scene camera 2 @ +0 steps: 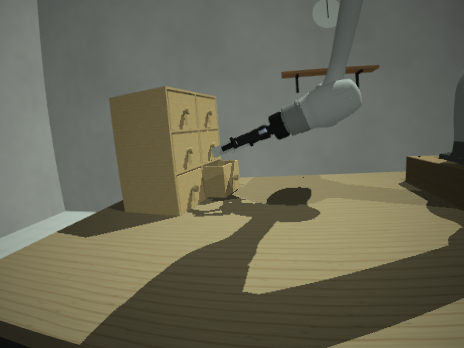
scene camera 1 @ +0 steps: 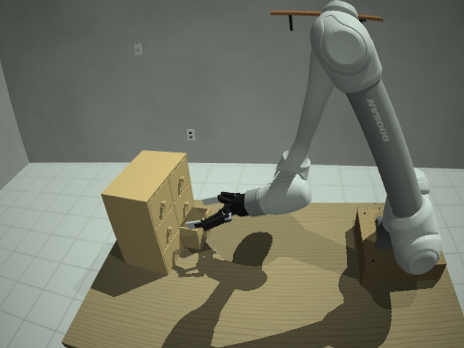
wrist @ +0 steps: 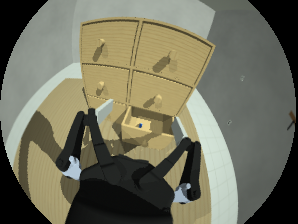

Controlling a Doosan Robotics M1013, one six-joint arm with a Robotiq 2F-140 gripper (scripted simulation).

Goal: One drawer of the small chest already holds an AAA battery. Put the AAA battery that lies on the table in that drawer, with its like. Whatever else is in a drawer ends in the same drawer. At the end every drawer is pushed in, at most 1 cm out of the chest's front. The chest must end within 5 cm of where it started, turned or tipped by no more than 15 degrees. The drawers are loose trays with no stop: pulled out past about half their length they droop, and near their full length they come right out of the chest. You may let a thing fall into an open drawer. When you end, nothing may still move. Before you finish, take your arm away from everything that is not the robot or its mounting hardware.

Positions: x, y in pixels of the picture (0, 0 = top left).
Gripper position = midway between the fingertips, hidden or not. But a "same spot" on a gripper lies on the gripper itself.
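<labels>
My gripper: visible in scene camera 1, scene camera 2 and the wrist view (143, 113). Same spot on the gripper (scene camera 2: 249, 138) and (scene camera 1: 216, 223).
</labels>
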